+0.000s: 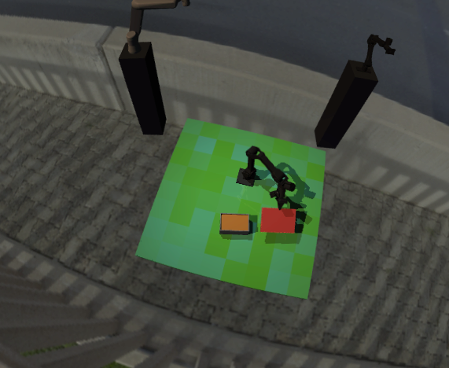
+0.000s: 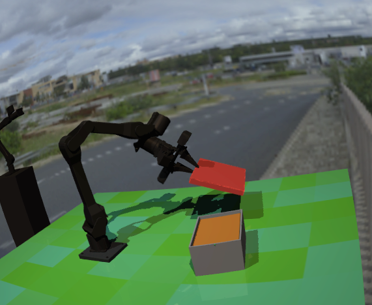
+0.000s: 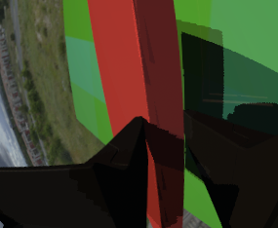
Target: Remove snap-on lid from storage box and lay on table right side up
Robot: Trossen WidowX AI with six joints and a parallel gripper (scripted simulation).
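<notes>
My gripper tip is now 70 mm short of the red lid and 30 mm above it. The rest, counted from my gripper tip: grey storage box: 80 mm ahead, 310 mm to the right, 130 mm below.
</notes>
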